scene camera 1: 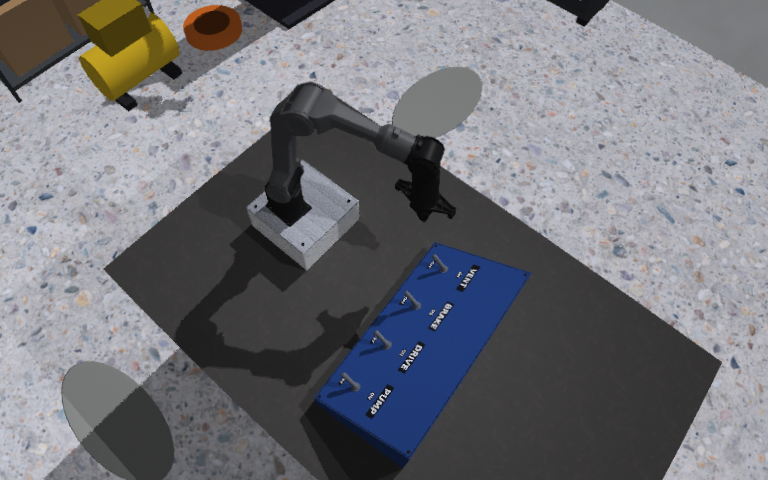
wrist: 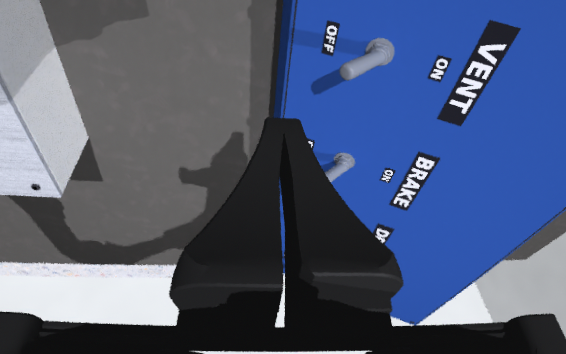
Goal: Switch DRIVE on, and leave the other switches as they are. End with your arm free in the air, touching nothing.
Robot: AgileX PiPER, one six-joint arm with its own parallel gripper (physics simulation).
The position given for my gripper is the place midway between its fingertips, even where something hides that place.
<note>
I see my gripper (scene camera 1: 424, 218) and a vent lever (wrist: 354, 68).
My gripper is seen too in the wrist view (wrist: 281, 136).
</note>
